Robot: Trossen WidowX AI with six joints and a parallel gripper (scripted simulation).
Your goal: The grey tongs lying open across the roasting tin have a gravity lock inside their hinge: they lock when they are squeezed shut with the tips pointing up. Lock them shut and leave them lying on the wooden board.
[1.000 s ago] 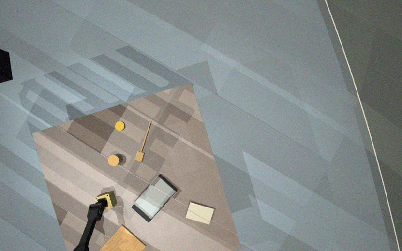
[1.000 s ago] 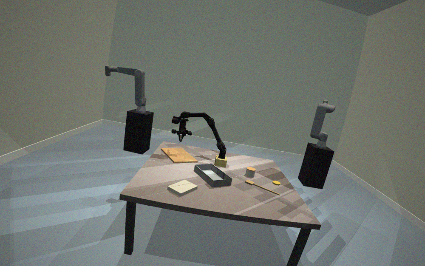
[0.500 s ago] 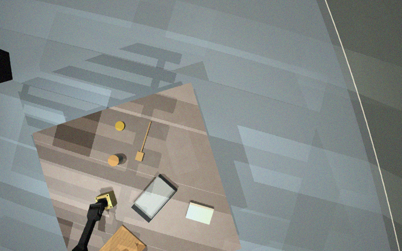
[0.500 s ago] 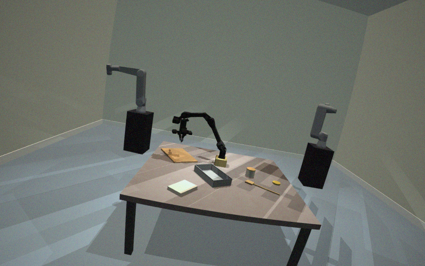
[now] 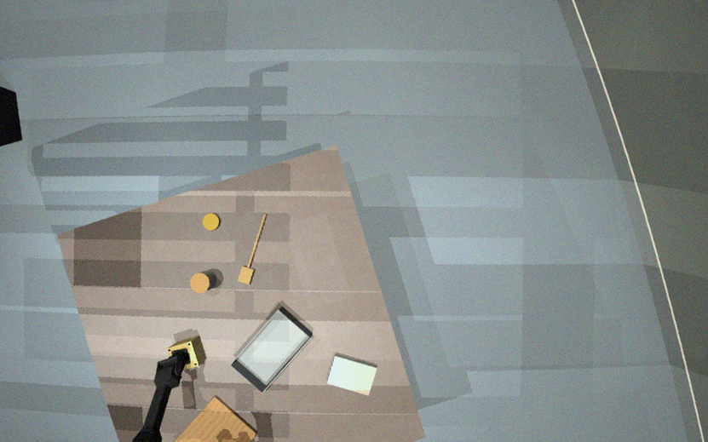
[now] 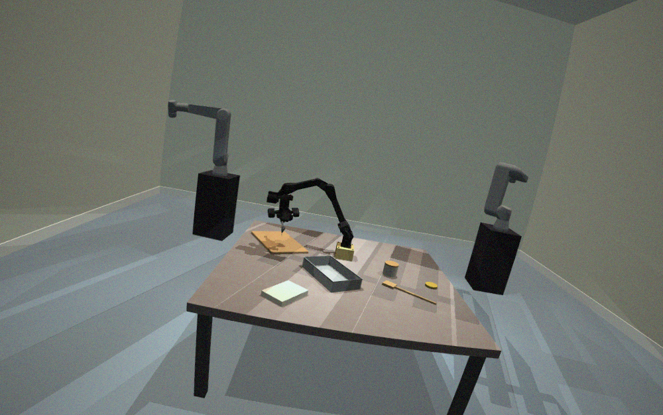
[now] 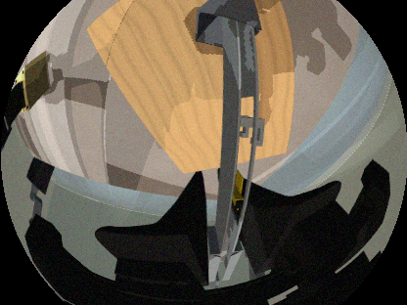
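Right now my gripper tip is 120 mm above the wooden board and 20 mm short of it. The rest, counted from my gripper tip: cream block 680 mm ahead, 180 mm to the left, 120 mm below; then yellow disc 920 mm to the left, 240 mm ahead, 120 mm below; then roasting tin 380 mm ahead, 360 mm to the left, 100 mm below.
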